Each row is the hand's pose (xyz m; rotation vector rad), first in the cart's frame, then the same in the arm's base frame.
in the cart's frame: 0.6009 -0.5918 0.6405 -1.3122 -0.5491 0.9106
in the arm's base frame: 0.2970 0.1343 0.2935 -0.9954 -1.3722 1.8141
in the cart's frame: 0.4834 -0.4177 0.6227 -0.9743 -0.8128 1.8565
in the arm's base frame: 0.0912 0.0994 0.2645 0.5365 1.4523 -2.6084
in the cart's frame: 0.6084 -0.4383 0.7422 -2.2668 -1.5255 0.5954
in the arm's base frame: 0.1550 0.2063 0.3863 -1.2196 -2.7663 0.8297
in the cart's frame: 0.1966 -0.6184 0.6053 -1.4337 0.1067 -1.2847
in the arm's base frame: 0.1553 -0.2451 0.2556 -1.1731 -0.6849 -0.3597
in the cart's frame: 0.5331 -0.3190 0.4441 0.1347 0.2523 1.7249
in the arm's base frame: 0.0323 0.1830 0.0810 -0.1129 0.3720 2.8461
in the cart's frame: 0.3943 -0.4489 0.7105 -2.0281 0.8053 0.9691
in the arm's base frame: 0.0775 0.0066 0.3530 -2.5170 -0.4813 1.4638
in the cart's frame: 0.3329 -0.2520 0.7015 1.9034 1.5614 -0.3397
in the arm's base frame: -0.1263 0.0324 0.3320 0.7293 2.2664 0.1725
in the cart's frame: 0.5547 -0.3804 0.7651 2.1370 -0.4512 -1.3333
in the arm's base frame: 0.0788 0.1818 0.4053 1.8370 0.6551 -0.5859
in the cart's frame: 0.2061 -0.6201 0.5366 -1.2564 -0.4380 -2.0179
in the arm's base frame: 0.1647 -0.2381 0.1872 -0.6870 -0.9531 -1.0470
